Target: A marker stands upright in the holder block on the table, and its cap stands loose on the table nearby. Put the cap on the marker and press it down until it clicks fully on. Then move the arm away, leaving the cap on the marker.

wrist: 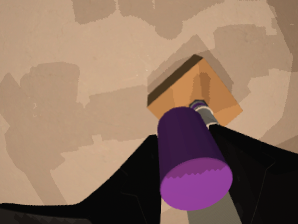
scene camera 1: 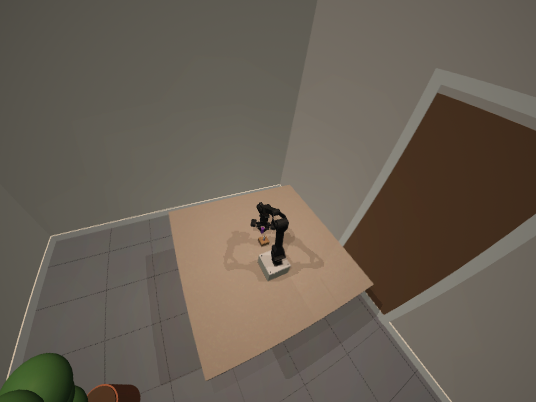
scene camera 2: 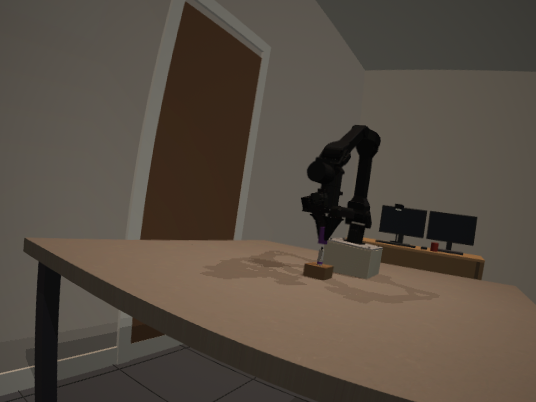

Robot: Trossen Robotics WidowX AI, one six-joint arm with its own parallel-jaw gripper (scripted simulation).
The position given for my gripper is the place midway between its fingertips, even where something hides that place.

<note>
My gripper point(scene camera 2: 322, 239) holds a purple cap point(wrist: 193, 174).
My gripper also shows in the wrist view point(wrist: 183, 137).
</note>
